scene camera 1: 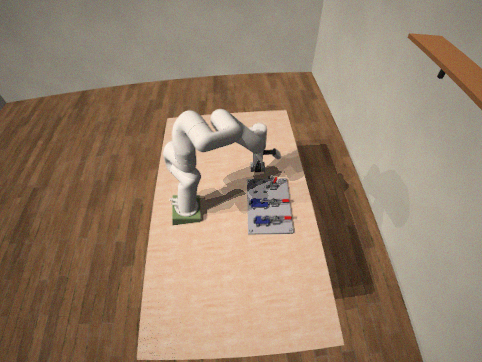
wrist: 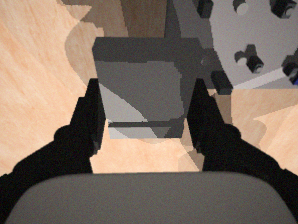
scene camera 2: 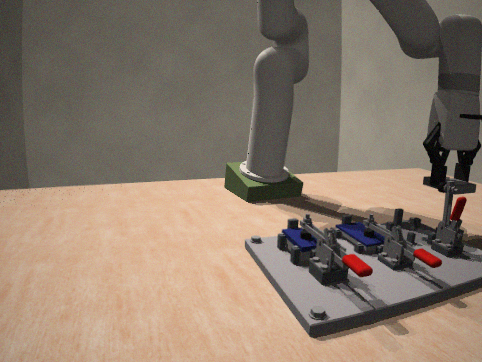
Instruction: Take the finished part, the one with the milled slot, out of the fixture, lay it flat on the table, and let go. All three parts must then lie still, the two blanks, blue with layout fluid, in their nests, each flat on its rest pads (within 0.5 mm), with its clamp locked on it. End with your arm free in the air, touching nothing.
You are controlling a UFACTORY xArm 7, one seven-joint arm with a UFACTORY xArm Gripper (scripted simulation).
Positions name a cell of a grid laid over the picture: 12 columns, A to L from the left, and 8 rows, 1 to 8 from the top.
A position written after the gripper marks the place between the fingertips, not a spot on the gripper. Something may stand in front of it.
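Observation:
Fixture plate (scene camera 1: H5). The gripper (scene camera 2: L5). Grey finished part (wrist: F3), with the gripper (wrist: F4).

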